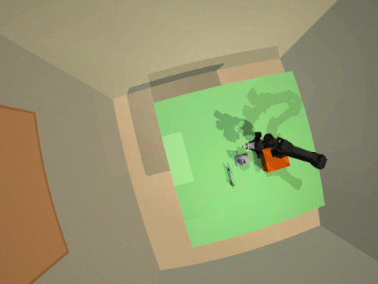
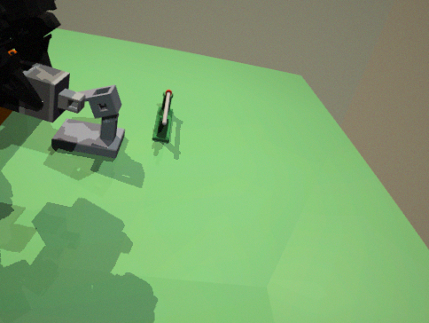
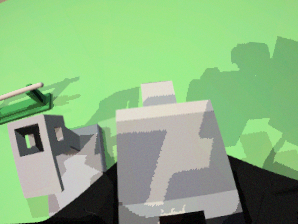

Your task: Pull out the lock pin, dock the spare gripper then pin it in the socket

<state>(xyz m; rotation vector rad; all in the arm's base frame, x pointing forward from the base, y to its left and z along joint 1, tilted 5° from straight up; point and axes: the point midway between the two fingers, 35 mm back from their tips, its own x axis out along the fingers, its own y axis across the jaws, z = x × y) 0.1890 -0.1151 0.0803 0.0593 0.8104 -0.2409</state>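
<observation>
Now: gripper tip 11 cm to the right of the grey mount, 7 cm above it and 5 cm short of it. Round my gripper tip: green rest 21 cm to the left, 18 cm ahead, 10 cm below; then spare gripper 1 cm behind, 1 cm above.
</observation>
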